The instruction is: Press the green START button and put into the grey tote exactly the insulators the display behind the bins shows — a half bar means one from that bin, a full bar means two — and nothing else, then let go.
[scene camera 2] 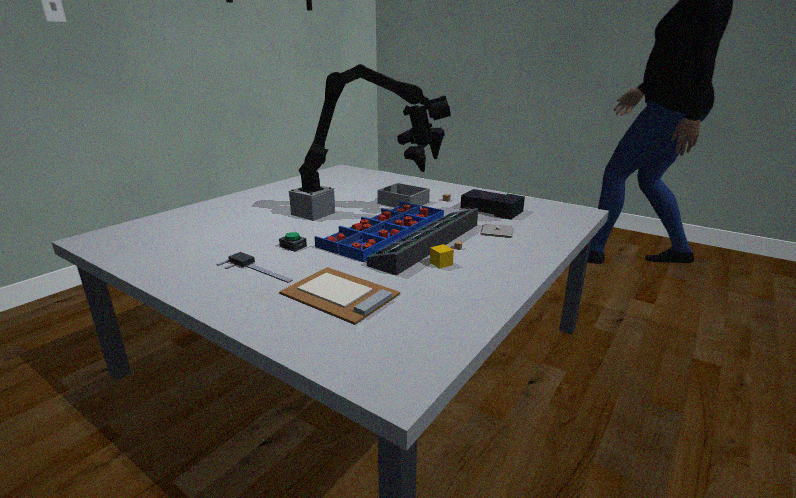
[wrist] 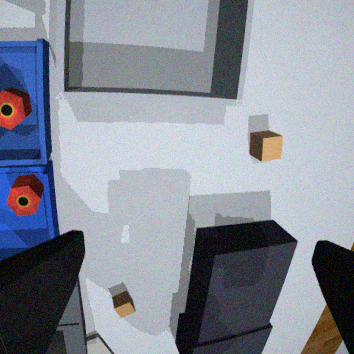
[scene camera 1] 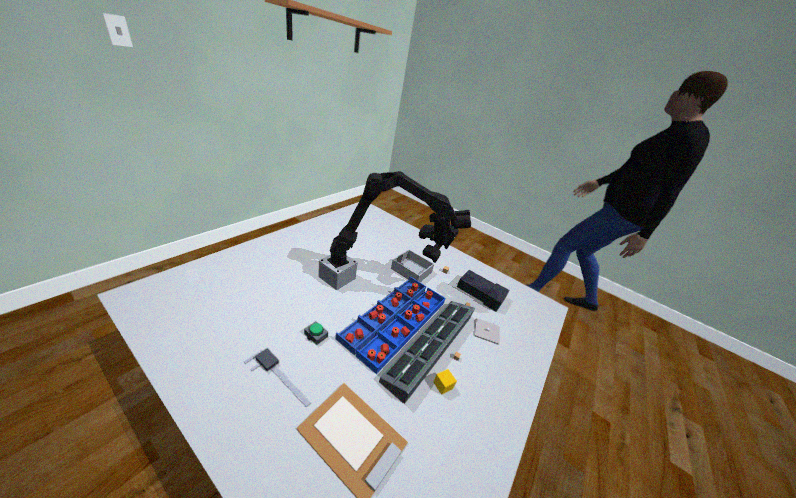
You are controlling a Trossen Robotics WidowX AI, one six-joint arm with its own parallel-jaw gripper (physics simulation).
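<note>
My gripper [scene camera 1: 439, 249] [scene camera 2: 428, 160] [wrist: 201, 248] is open and empty, high above the table near the grey tote [scene camera 1: 405, 270] [scene camera 2: 394, 197] [wrist: 229, 60]. No insulator shows in the visible part of the tote. Blue bins [scene camera 1: 359, 354] [scene camera 2: 339, 250] [wrist: 45, 105] hold red insulators; one insulator [wrist: 15, 107] and another insulator [wrist: 24, 199] show at the left of the wrist view, in separate bins. The green button [scene camera 1: 316, 328] [scene camera 2: 292, 236] is on a dark base left of the bins. The long dark display [scene camera 1: 399, 391] [scene camera 2: 405, 258] stands beside the bins; its bars are too small to read.
A black box [scene camera 1: 483, 288] [scene camera 2: 491, 202] [wrist: 242, 290] stands beyond the display. Small wooden cubes, one cube [scene camera 1: 446, 269] [wrist: 272, 147] near the tote, lie about. A yellow cube [scene camera 1: 444, 381] [scene camera 2: 441, 256], white plate [scene camera 1: 486, 330], caliper [scene camera 1: 267, 358] and clipboard [scene camera 2: 288, 291] are around. A person [scene camera 1: 657, 170] stands behind.
</note>
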